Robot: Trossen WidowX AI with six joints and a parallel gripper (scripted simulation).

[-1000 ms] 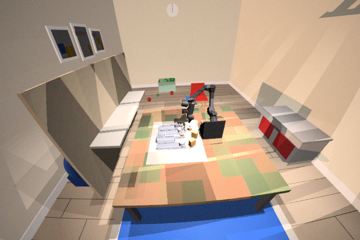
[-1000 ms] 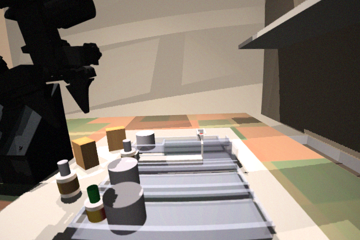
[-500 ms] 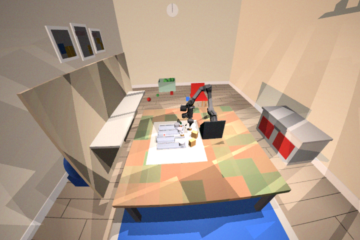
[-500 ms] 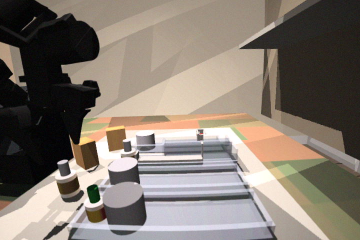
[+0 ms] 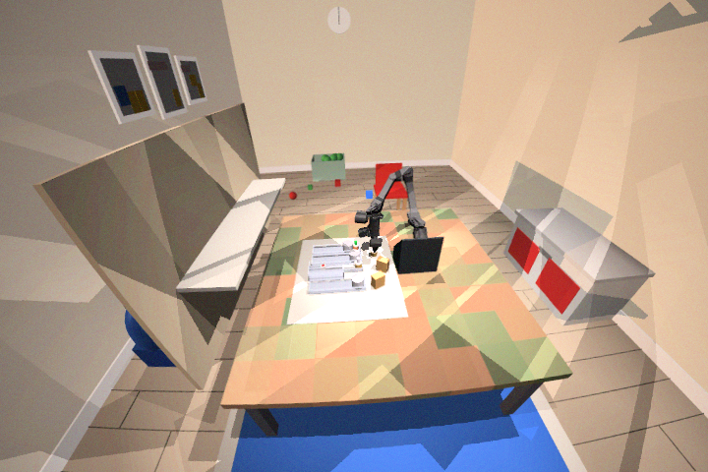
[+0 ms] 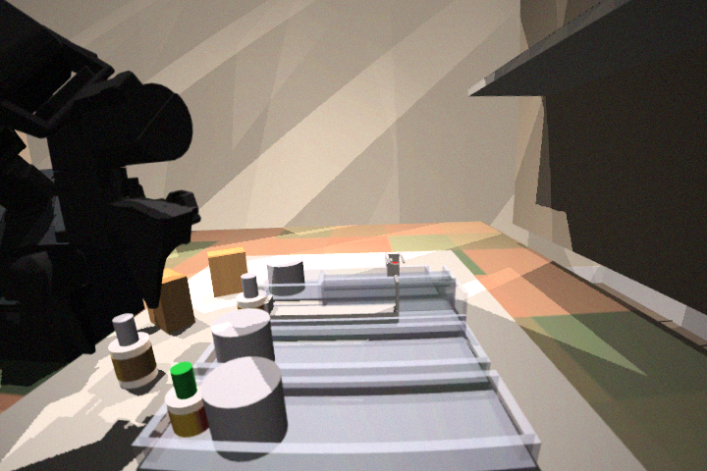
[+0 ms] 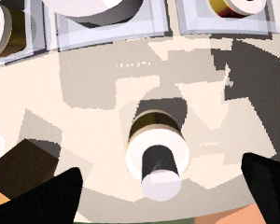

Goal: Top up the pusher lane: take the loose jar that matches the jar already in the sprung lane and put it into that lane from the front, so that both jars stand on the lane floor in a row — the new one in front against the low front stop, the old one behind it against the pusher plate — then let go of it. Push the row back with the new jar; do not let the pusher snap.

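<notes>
The pusher plate lies 220 mm ahead of my gripper tip, 110 mm to the left of it and 10 mm below it. The rest, counted from my gripper tip: clear lane 260 mm ahead, 100 mm to the left, 40 mm below.
</notes>
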